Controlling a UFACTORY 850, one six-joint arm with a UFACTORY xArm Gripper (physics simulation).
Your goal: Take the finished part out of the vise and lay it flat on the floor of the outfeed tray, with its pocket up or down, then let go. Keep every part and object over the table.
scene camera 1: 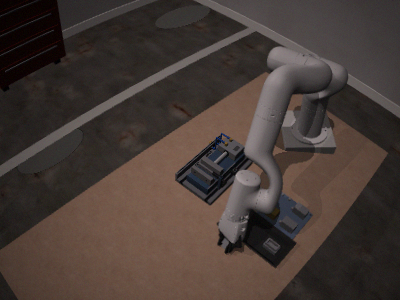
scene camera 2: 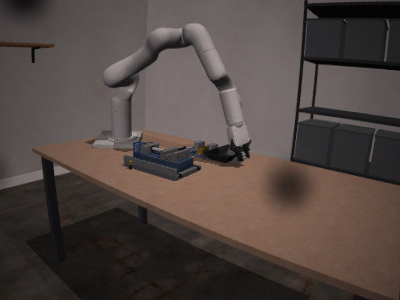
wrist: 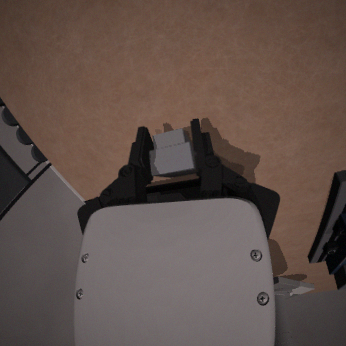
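My gripper (scene camera 1: 228,246) (scene camera 2: 241,151) (wrist: 170,134) is shut on a grey part (wrist: 172,157), whose two stepped faces show between the fingers in the wrist view. Bare tabletop shows beyond the part there. In scene camera 1 the gripper is at the left side of the black outfeed tray (scene camera 1: 257,234) (scene camera 2: 220,154) and hides part of it. Another grey part (scene camera 1: 271,245) lies in the tray, with its pocket up. The vise (scene camera 1: 200,184) (scene camera 2: 167,162) stands left of the tray; its grey jaws and blue body show. The held part's pocket is hidden, and its exact height is hard to tell.
A blue board (scene camera 1: 302,220) behind the tray bears grey blocks (scene camera 1: 301,209) (scene camera 1: 288,223) and a yellow block (scene camera 1: 274,213). A dark edge of the vise base (wrist: 327,225) shows at the wrist view's right. The arm's base (scene camera 1: 309,142) (scene camera 2: 117,142) stands at the table's far end.
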